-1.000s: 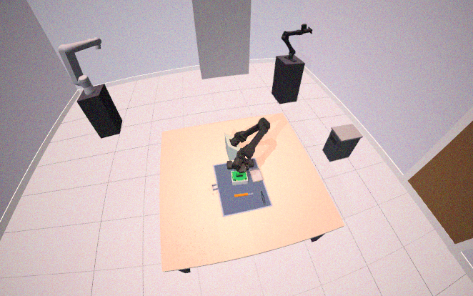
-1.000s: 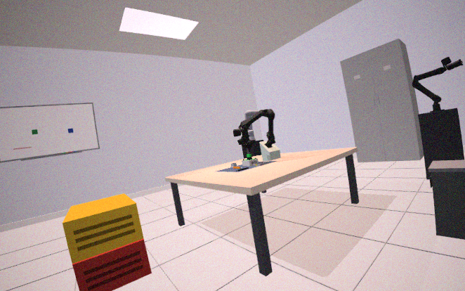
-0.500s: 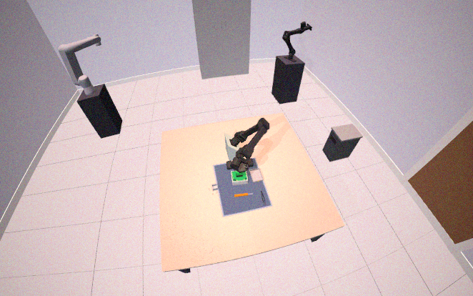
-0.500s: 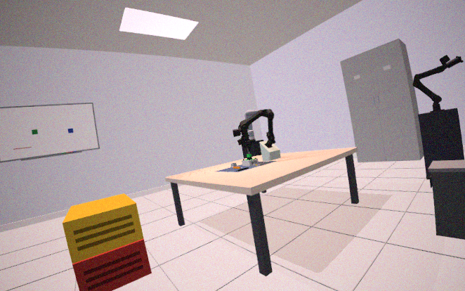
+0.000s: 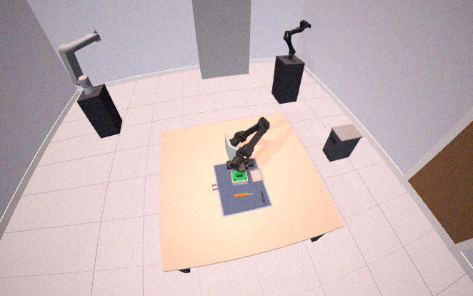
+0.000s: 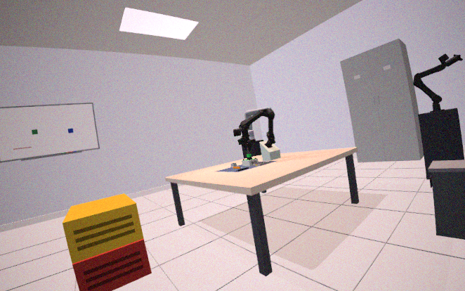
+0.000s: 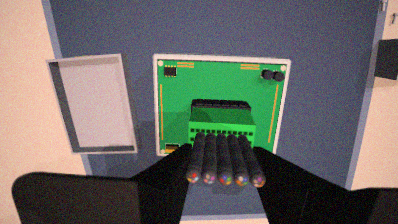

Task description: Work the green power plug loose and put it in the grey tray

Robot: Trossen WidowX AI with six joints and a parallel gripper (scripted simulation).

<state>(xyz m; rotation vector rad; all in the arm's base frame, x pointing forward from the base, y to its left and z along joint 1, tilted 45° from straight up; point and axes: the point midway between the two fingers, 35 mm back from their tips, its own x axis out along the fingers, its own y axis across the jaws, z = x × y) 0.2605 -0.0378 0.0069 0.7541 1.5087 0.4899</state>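
My gripper tip is now 3 cm above the green power plug. The rest, counted from my gripper tip: blue mat 5 cm ahead, 1 cm to the right, 12 cm below.
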